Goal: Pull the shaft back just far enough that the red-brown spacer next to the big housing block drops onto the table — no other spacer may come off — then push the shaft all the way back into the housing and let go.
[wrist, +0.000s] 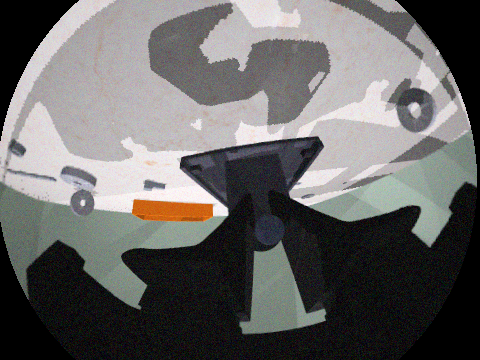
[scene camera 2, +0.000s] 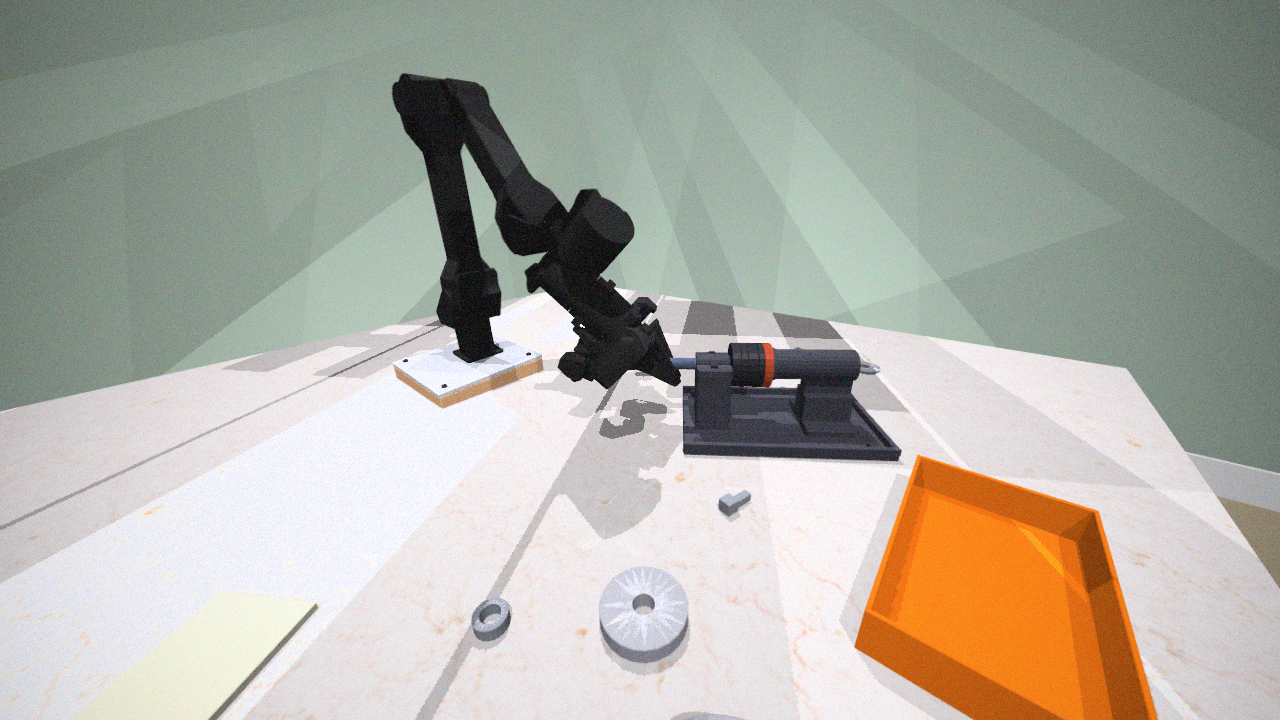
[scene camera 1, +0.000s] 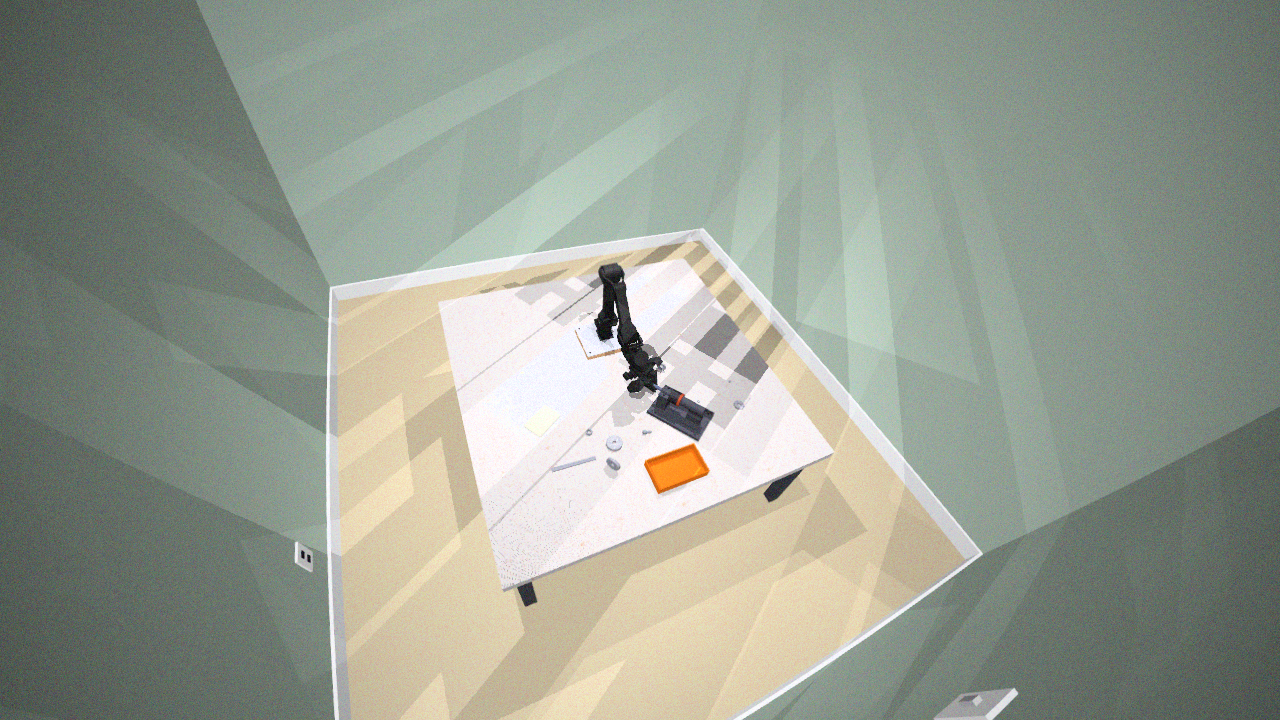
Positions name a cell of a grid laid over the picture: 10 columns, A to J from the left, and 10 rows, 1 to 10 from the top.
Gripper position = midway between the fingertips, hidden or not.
my gripper: wrist F6; scene camera 2 F6; scene camera 1 F6
